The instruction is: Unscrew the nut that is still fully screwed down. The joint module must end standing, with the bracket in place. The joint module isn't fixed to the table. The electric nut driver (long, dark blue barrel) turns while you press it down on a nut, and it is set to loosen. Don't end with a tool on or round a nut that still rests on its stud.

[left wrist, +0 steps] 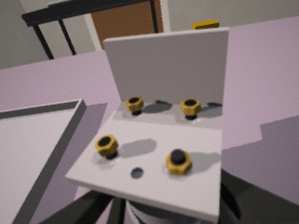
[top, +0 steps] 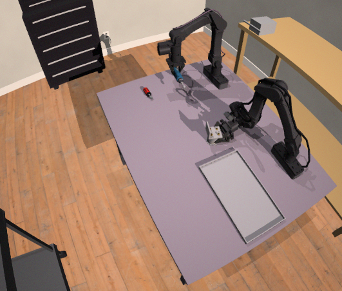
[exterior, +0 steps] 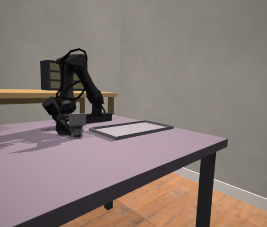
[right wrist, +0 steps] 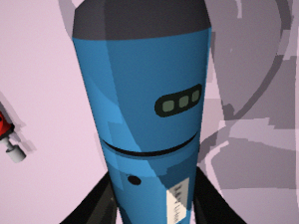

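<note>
My left hand is 10 mm below the joint module. From my left hand the other things lie so: shallow tray 30 mm ahead, 320 mm to the left, 20 mm below; then white L-shaped bracket 50 mm above; then socket 320 mm to the right, 90 mm above.
</note>
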